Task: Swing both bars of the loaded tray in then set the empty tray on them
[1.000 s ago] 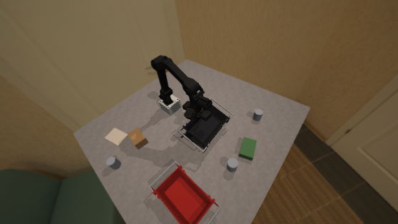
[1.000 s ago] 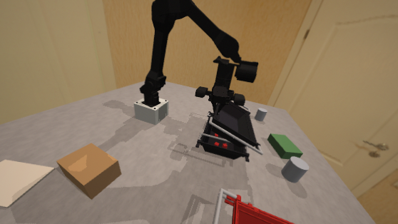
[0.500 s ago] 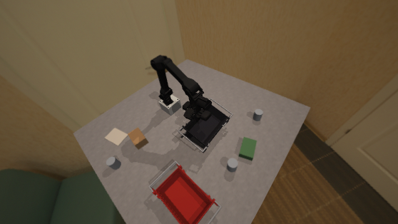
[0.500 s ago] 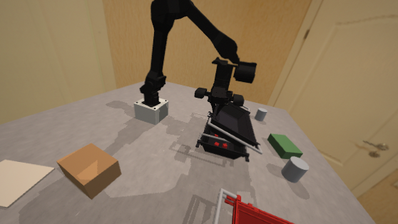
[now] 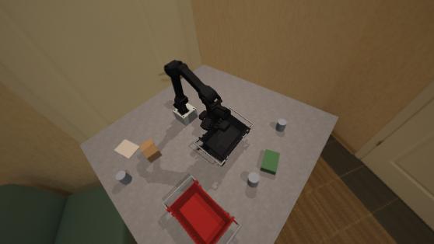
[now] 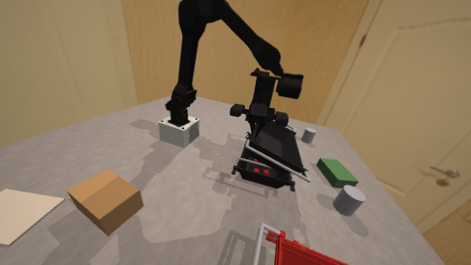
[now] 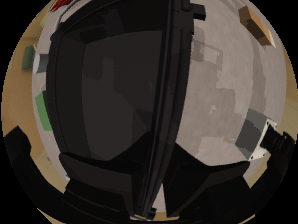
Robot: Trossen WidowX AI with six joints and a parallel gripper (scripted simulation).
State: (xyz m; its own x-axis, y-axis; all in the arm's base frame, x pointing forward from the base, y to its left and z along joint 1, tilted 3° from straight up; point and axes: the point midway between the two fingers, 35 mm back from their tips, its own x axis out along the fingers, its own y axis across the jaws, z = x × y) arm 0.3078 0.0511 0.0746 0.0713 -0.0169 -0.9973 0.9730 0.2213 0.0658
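Now: the black tray 70 mm ahead of my gripper tip, 20 mm to the left of it and 10 mm above it. Also, from my gripper tip: brown box 370 mm to the right, 210 mm behind, 80 mm below; green block 320 mm ahead, 120 mm to the left, 90 mm below; beige sheet 490 mm to the right, 360 mm behind, 110 mm below.
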